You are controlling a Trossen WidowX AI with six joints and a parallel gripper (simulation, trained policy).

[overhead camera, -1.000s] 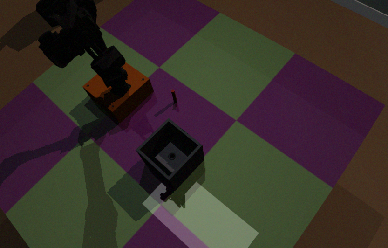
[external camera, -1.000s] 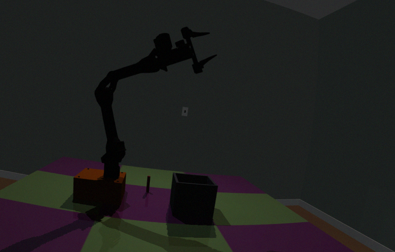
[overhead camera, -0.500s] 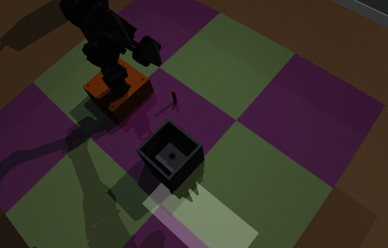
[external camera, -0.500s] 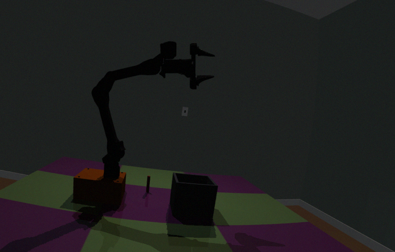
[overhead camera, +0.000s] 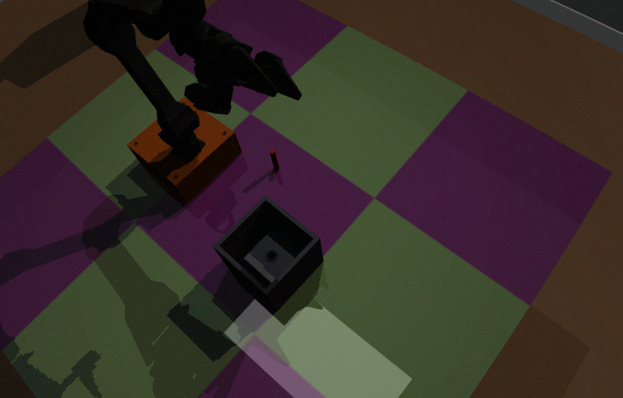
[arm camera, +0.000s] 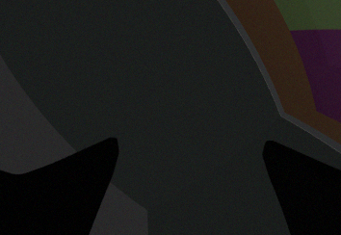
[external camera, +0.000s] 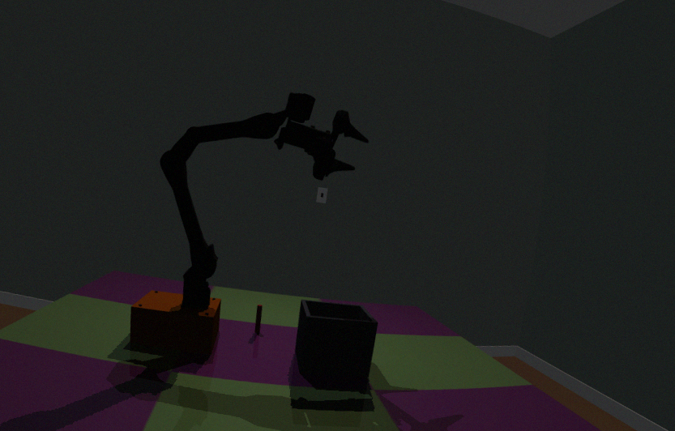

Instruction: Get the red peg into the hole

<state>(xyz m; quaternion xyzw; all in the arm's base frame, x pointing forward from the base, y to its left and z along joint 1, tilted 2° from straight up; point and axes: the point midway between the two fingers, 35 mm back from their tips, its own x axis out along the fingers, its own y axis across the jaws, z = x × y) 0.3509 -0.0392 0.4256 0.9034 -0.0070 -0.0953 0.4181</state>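
The red peg is 19 cm behind my gripper tip, 13 cm to the left of it and 48 cm below it. Also, from my gripper tip: grey plate 5 cm behind, 10 cm to the right, 47 cm below.
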